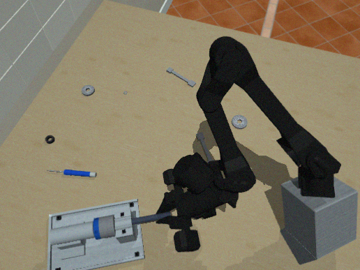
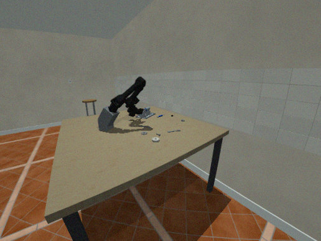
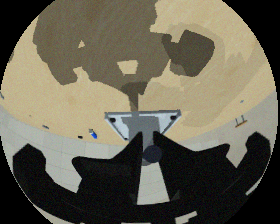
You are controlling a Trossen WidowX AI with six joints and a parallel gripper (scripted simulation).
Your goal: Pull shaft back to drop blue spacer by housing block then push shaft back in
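My hand is 7 cm short of the dark shaft and 3 cm to the right of it. The rest, counted from my hand: grey spacer: 12 cm ahead, 5 cm to the left; blue spacer: 15 cm ahead, 6 cm to the left.
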